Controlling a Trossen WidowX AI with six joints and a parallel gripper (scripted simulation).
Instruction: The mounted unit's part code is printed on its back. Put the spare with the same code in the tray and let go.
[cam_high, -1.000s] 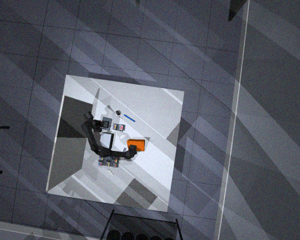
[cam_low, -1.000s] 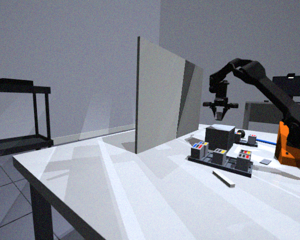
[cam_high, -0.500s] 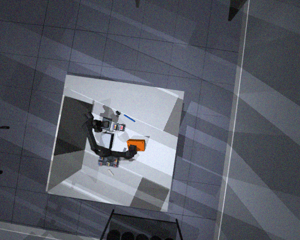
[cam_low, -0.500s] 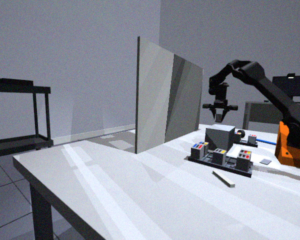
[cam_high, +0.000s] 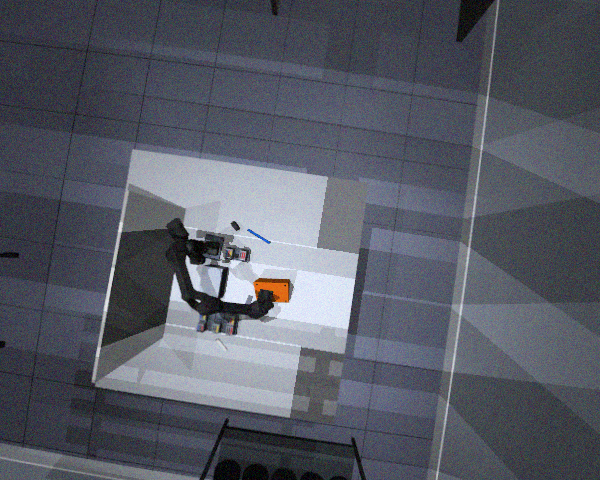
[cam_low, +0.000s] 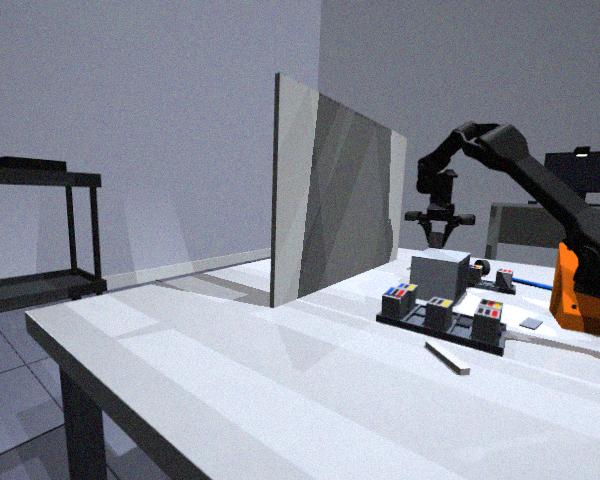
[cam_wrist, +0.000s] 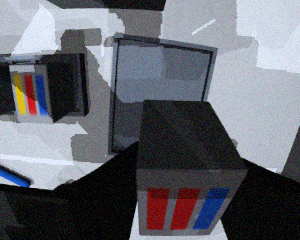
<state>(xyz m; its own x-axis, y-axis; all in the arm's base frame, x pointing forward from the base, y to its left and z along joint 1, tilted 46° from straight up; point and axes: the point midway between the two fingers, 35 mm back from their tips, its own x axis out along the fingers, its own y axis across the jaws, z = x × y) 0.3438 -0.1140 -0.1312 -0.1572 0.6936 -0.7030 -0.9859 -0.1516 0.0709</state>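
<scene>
Right now my gripper tip is 90 mm above the grey tray and 10 mm past it. From my gripper tip the other things lie so: blue pen 240 mm behind, 100 mm to the right, 90 mm below; then grey mounted unit 180 mm to the left, 60 mm behind, 40 mm below; then dark grey spare block 30 mm above.
</scene>
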